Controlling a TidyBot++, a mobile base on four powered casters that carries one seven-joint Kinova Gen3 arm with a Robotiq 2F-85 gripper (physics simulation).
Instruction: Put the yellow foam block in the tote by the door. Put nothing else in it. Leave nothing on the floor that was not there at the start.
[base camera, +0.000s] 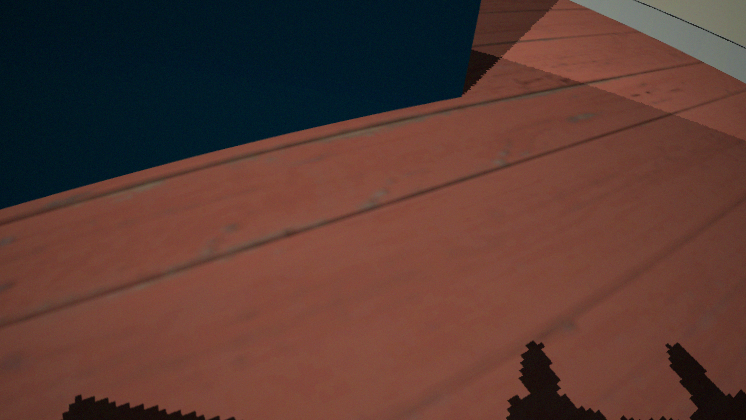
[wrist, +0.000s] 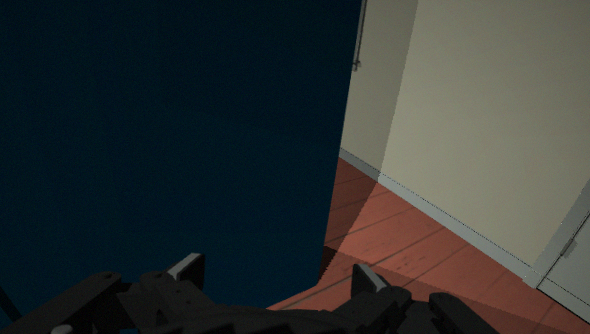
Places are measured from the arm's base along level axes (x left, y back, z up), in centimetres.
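Pixels of known places: gripper, fingertip midpoint: (wrist: 278, 276).
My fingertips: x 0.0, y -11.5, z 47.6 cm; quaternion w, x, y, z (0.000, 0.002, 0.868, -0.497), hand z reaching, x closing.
Behind a point stands the place of what it marks.
My gripper (wrist: 278, 276) @[z 47.6, x -0.1, y -11.5 cm] is open, its two fingertips wide apart at the bottom of the wrist view, with no object between them. Behind the fingers stands a large dark blue surface. The yellow foam block and the tote do not show in either view. The gripper itself does not show in the base camera view, where dark shadows with finger-like shapes lie on the floor at the bottom right.
A large dark blue upright block (base camera: 224, 67) @[z -27.5, x 18.7, y -59.3 cm] (wrist: 170, 130) @[z 39.0, x 26.0, y -55.0 cm] fills the left of both views. Right of it are reddish plank floor (base camera: 365, 260) @[z -39.6, x -1.0, y -39.9 cm] (wrist: 400, 235) @[z -39.7, x -67.3, y -116.4 cm], a pale wall (wrist: 480, 110) @[z 32.5, x -97.9, y -131.7 cm] with a grey baseboard (wrist: 450, 225) @[z -36.6, x -101.1, y -123.6 cm], and part of a door frame (wrist: 560, 250) @[z -14.1, x -125.2, y -79.6 cm] at far right.
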